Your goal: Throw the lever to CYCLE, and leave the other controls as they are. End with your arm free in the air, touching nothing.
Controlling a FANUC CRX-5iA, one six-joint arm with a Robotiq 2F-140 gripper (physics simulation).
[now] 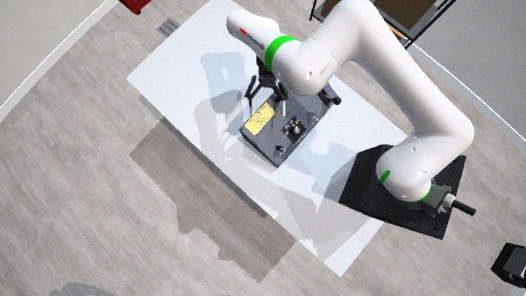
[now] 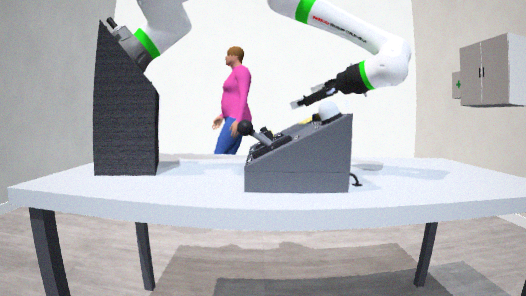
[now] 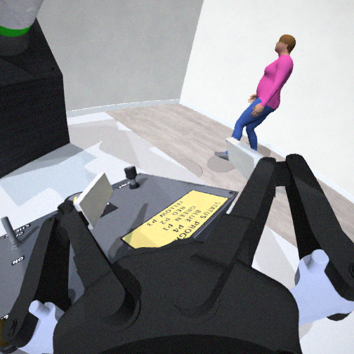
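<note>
The grey sloped control box stands on the table. Its lever has a black ball on a grey shaft, tilted out over the low front edge at one side; the CYCLE mark is not readable. A yellow status label, a small black knob, a metal toggle and a dark square plate with a pale knob are on the panel. My gripper is open and empty above the box's high rear part, apart from the lever.
A white dome tops the box's high end, under my gripper. My arm's black pedestal stands on the white table. A person in pink stands beyond the table. A wall cabinet hangs to the right.
</note>
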